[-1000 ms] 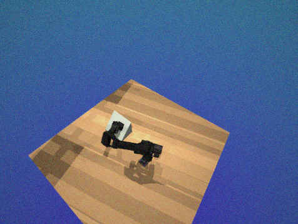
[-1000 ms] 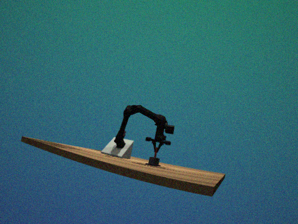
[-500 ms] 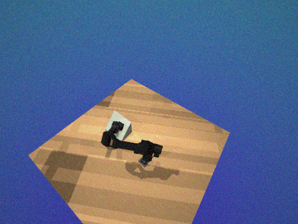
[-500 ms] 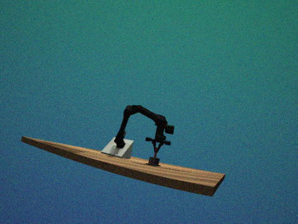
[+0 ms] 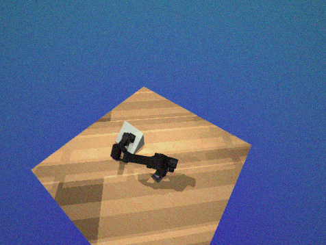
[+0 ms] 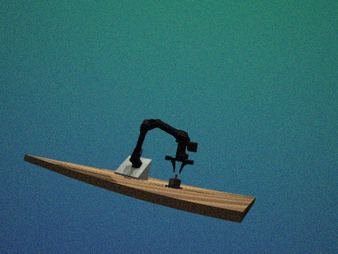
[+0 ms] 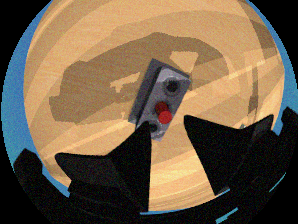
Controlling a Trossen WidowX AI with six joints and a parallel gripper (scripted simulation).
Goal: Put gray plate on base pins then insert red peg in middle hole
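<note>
The red peg lies 5 cm below my gripper tip. Round my gripper tip: dark base (9 cm below); gray plate (5 cm below).
</note>
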